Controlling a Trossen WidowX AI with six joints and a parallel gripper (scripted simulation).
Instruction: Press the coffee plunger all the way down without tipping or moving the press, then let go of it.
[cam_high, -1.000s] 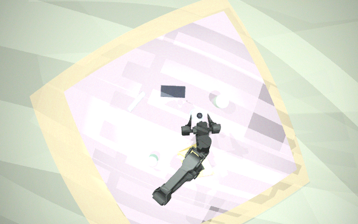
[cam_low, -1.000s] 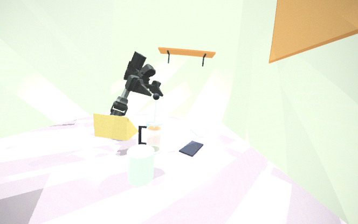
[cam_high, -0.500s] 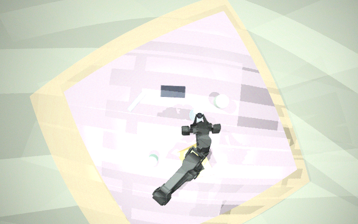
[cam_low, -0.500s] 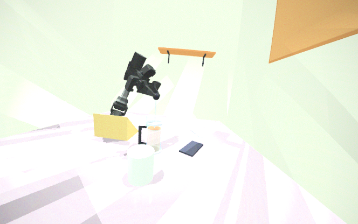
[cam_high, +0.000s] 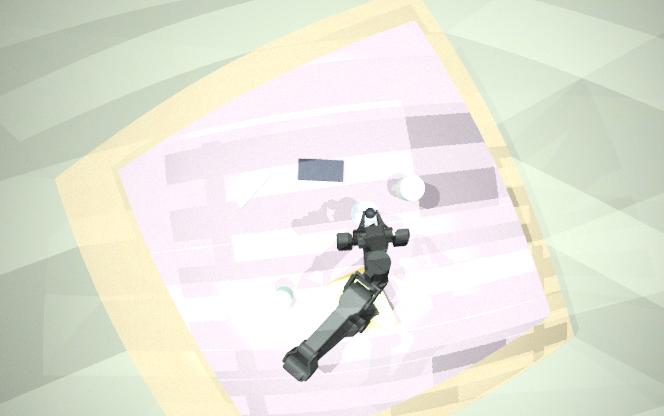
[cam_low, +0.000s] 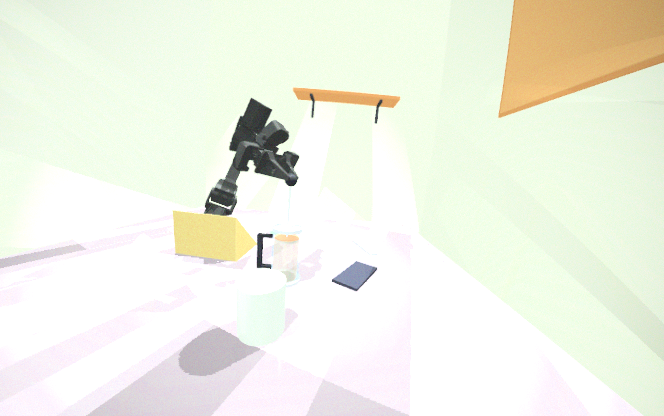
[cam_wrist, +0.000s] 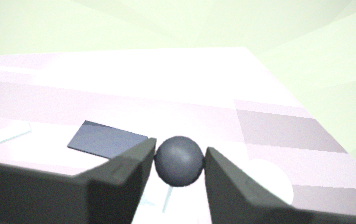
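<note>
Right now the coffee press is 2 cm behind my gripper tip and 13 cm below it. From my gripper tip the other things lie so: white strip (25 cm ahead, 28 cm to the left, 25 cm below).
</note>
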